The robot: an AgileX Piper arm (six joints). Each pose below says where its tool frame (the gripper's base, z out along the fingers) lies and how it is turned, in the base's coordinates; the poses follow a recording.
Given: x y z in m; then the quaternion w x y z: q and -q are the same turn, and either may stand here.
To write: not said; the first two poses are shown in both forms.
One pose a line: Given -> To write
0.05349, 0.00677, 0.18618, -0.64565, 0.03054, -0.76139, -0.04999 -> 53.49, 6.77, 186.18, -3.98, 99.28, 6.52
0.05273, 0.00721, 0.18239, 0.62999, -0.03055, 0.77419, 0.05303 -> 52.73, 7.21, 182.39, -4.01, 101.58, 6.96
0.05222, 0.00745, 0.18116, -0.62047, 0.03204, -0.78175, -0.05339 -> 52.22, 7.45, 181.16, -4.22, 102.97, 7.03
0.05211, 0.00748, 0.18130, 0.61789, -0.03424, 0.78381, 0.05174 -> 52.11, 7.48, 181.30, -4.51, 103.35, 6.82
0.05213, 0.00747, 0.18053, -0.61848, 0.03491, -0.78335, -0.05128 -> 52.13, 7.47, 180.53, -4.60, 103.27, 6.76
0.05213, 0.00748, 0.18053, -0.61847, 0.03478, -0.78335, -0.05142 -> 52.13, 7.48, 180.53, -4.58, 103.27, 6.78
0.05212, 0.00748, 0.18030, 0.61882, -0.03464, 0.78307, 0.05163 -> 52.12, 7.48, 180.30, -4.57, 103.22, 6.81
